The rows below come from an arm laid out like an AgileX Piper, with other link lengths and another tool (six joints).
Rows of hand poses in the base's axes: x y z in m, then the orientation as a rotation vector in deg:
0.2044, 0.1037, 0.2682, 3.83, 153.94, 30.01
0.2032, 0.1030, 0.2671, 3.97, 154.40, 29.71
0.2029, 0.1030, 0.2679, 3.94, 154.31, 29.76
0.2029, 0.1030, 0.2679, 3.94, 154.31, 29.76
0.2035, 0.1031, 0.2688, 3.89, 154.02, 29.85
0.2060, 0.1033, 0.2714, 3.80, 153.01, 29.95
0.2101, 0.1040, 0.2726, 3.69, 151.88, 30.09
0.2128, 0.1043, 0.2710, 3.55, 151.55, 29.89
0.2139, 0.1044, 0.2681, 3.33, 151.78, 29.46
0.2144, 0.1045, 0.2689, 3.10, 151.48, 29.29
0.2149, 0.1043, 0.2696, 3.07, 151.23, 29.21
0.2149, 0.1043, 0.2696, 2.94, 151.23, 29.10
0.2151, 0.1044, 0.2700, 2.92, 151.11, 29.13
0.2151, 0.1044, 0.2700, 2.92, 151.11, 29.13
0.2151, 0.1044, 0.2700, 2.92, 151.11, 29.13
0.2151, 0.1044, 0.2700, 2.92, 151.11, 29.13
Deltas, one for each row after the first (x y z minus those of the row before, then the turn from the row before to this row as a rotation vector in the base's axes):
-0.0012, -0.0007, -0.0011, -0.24, 0.42, -0.07
-0.0003, 0.0000, 0.0008, 0.04, -0.08, 0.01
0.0000, 0.0000, 0.0000, 0.00, 0.00, 0.00
0.0006, 0.0001, 0.0009, 0.09, -0.28, 0.00
0.0025, 0.0002, 0.0026, 0.17, -0.98, -0.10
0.0041, 0.0007, 0.0012, 0.21, -1.09, -0.10
0.0027, 0.0003, -0.0016, -0.12, -0.37, 0.00
0.0011, 0.0001, -0.0029, -0.36, 0.13, 0.11
0.0005, 0.0001, 0.0008, -0.12, -0.35, 0.07
0.0005, -0.0002, 0.0007, -0.03, -0.26, -0.04
0.0000, 0.0000, 0.0000, -0.10, -0.04, 0.07
0.0002, 0.0001, 0.0004, 0.03, -0.12, 0.00
0.0000, 0.0000, 0.0000, 0.00, 0.00, 0.00
0.0000, 0.0000, 0.0000, 0.00, 0.00, 0.00
0.0000, 0.0000, 0.0000, 0.00, 0.00, 0.00

